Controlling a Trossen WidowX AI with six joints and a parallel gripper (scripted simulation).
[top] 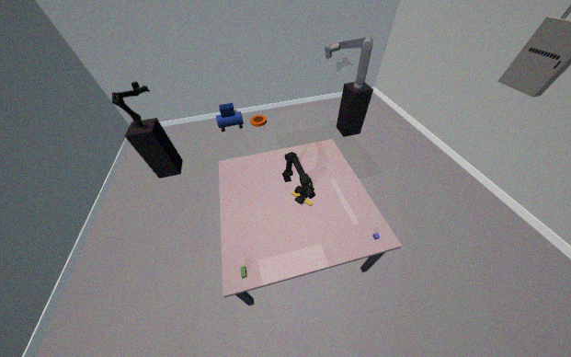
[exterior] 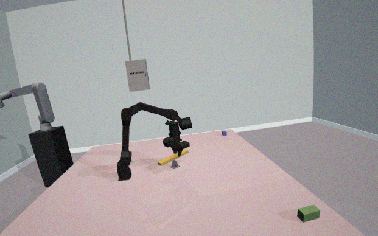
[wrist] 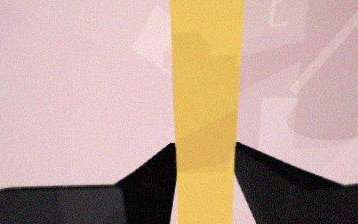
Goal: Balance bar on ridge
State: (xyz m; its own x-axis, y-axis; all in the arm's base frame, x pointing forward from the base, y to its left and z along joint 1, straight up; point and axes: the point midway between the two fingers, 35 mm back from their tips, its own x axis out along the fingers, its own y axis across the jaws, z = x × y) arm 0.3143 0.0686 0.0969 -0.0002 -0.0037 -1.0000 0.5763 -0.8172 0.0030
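The yellow bar is 2 cm behind my gripper tip and 2 cm to the right of it. From my gripper tip the other things lie so: small blue cube 43 cm ahead, 43 cm to the left, 5 cm below; then green block 43 cm ahead, 57 cm to the right, 5 cm below.
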